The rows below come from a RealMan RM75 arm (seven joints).
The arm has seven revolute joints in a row. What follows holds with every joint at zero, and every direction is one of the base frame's. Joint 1 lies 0.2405 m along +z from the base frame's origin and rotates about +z. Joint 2 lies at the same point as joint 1 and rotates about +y. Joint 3 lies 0.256 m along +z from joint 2 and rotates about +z. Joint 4 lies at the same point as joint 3 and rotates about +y. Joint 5 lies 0.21 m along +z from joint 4 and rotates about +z. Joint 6 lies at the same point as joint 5 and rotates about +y. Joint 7 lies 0.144 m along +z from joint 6 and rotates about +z. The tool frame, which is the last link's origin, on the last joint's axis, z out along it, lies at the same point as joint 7; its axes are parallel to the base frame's.
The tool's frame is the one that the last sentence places.
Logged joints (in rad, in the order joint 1, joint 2, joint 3, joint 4, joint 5, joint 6, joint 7), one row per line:
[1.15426 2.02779 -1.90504 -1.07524 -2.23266 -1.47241 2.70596]
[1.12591 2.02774 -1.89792 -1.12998 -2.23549 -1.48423 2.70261]
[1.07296 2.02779 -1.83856 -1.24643 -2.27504 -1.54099 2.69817]
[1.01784 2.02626 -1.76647 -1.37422 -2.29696 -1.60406 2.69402]
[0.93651 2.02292 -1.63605 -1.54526 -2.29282 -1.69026 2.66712]
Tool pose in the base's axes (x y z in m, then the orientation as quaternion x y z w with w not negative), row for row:
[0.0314 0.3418 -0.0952 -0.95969 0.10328 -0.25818 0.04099]
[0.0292 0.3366 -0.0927 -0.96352 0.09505 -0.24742 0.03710]
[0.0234 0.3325 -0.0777 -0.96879 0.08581 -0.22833 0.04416]
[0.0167 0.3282 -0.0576 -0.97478 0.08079 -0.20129 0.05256]
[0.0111 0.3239 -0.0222 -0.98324 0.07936 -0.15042 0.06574]
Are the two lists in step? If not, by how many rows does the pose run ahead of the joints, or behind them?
They are in step.
